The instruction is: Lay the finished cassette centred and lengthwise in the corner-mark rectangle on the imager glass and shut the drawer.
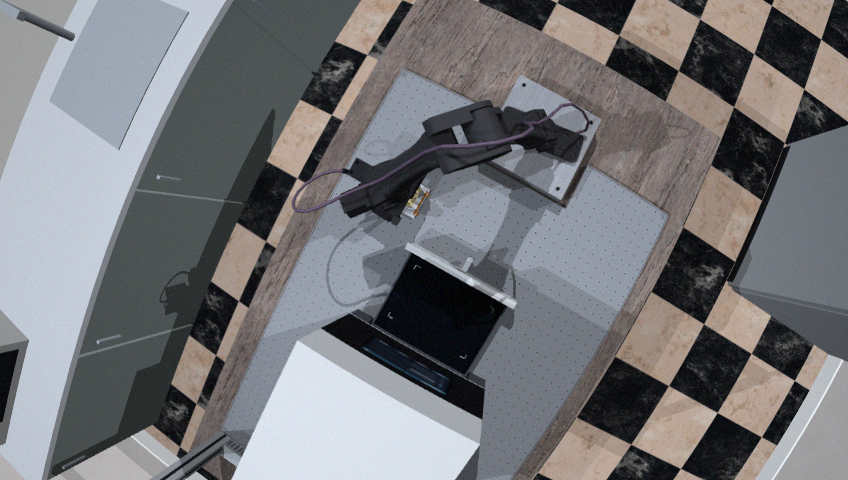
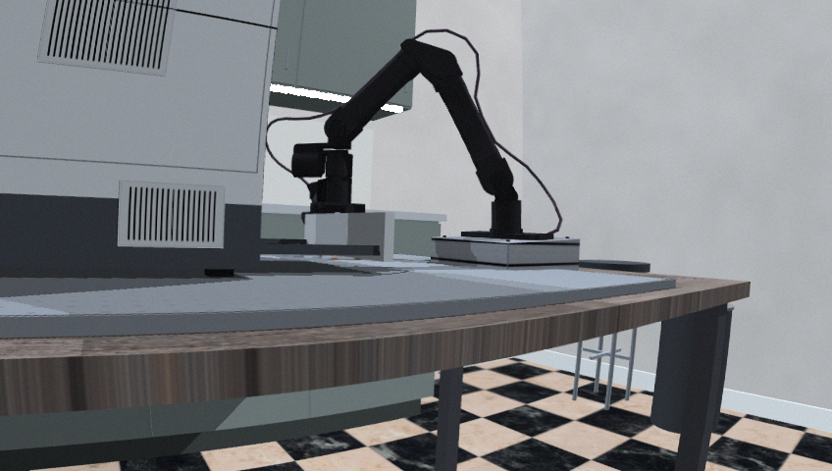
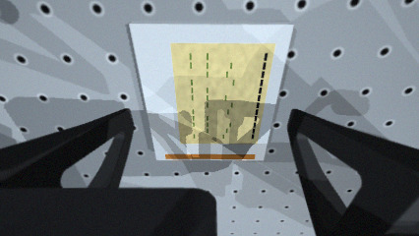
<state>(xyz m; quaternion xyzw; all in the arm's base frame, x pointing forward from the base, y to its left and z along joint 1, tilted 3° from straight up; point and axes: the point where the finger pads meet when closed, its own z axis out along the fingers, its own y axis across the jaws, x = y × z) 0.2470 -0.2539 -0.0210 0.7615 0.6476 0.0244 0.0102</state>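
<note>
The cassette FINISHED is 2 cm below my hand. Also, from my hand: imager drawer (24 cm ahead, 18 cm to the left, 3 cm above).
</note>
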